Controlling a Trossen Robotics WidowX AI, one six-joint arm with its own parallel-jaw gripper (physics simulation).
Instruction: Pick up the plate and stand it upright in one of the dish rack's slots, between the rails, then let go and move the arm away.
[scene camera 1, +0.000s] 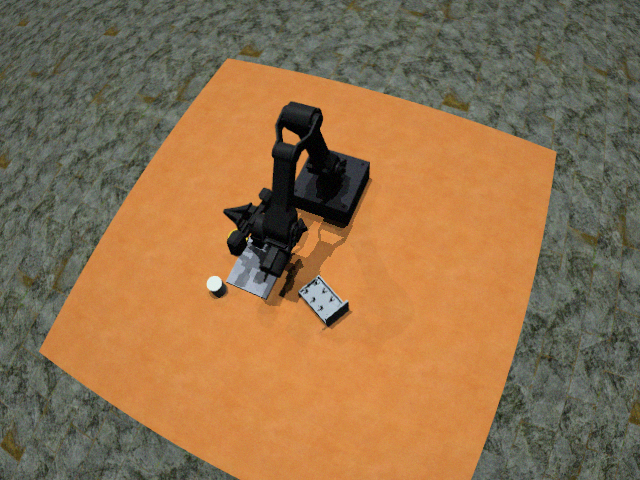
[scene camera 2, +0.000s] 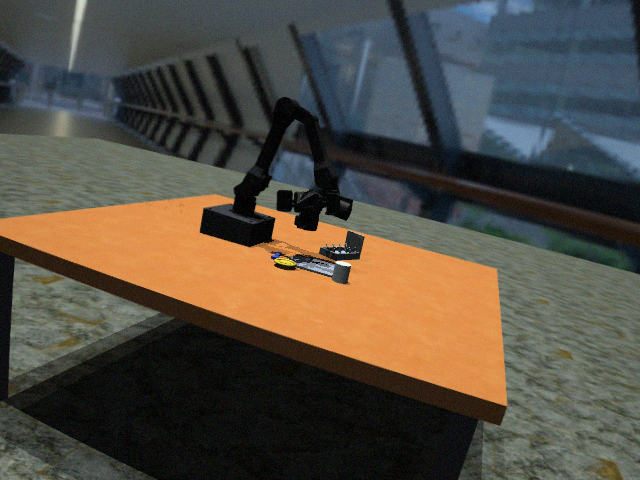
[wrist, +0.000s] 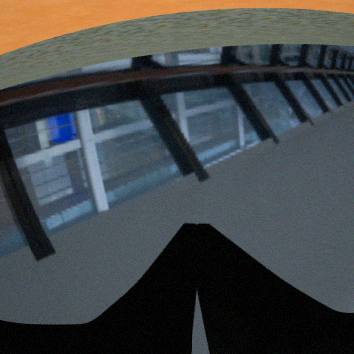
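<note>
The yellow plate (scene camera 2: 285, 263) lies low at the table, face up, beside a grey flat board in scene camera 2. In scene camera 1 a sliver of the plate (scene camera 1: 232, 234) shows behind the gripper's dark parts. My gripper (scene camera 1: 225, 211) (scene camera 2: 308, 199) (wrist: 194, 235) is shut and empty, its fingertips meeting in the wrist view. It is raised above the table, pointing sideways, apart from the plate. The grey dish rack (scene camera 1: 338, 313) (scene camera 2: 354, 242) stands on the table with several short pegs and a taller end wall. No plate stands in it.
The grey flat board (scene camera 1: 251, 285) (scene camera 2: 319, 266) lies below the arm, between the rack and a white-topped grey cylinder (scene camera 1: 214, 284) (scene camera 2: 341, 272). A small blue object (scene camera 2: 277, 255) lies behind the plate. The arm's black base stands on the orange table (scene camera 1: 413, 361) (scene camera 2: 403, 320).
</note>
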